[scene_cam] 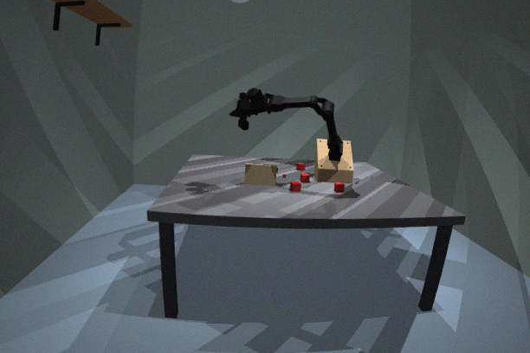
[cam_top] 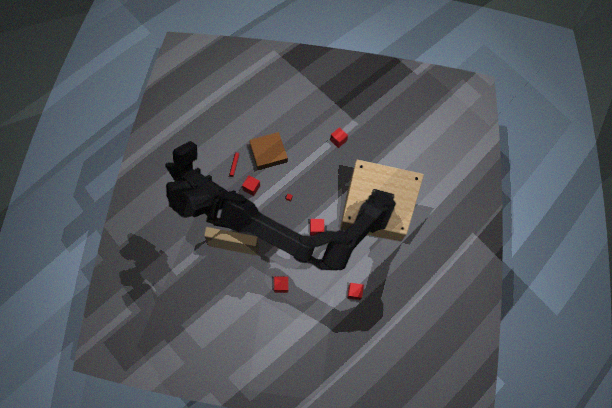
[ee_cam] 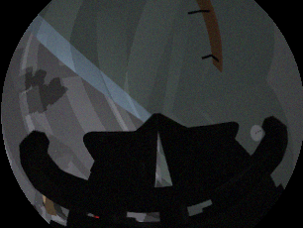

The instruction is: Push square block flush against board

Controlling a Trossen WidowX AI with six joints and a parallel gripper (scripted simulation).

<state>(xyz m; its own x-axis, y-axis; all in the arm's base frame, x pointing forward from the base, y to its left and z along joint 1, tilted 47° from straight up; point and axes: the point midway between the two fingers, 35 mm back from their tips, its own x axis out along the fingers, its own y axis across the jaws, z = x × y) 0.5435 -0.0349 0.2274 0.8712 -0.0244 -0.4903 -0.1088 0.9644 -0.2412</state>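
Right now my gripper tip is 18 cm past the light tan board, 7 cm to the right of it and 28 cm above it. The rest, counted from my gripper tip: thin red stick: 10 cm behind, 19 cm to the right, 32 cm below; square block: 19 cm behind, 26 cm to the right, 31 cm below; tiny red piece: 30 cm behind, 12 cm to the right, 32 cm below.
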